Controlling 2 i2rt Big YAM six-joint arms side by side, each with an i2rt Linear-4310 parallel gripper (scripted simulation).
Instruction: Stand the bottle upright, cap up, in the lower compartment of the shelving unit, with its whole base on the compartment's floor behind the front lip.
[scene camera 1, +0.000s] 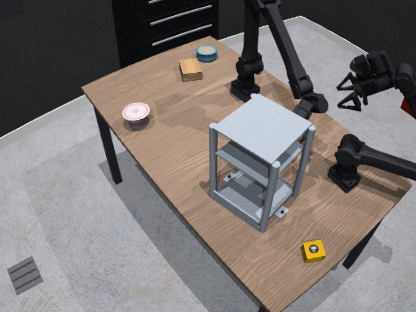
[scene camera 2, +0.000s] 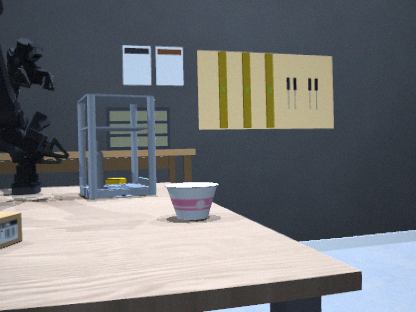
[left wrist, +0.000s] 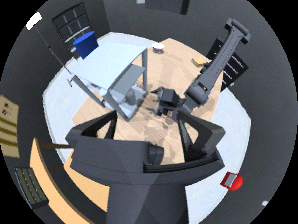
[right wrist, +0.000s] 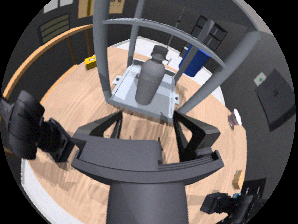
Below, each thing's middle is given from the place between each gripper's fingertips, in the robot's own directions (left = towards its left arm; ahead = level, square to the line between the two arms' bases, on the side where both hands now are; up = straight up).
The grey bottle (right wrist: 152, 72) lies 110 mm ahead of my right hand (scene camera 2: 64, 159) and 40 mm to the left of it. The rest, counted from my right hand: shelving unit (scene camera 1: 261, 127): 180 mm ahead, 50 mm to the left, 40 mm above.
My left gripper is now 26 cm above the grey bottle, 19 cm short of it and 9 cm to the left of it. Round my left hand: shelving unit: 26 cm ahead, 22 cm below, 7 cm to the right.
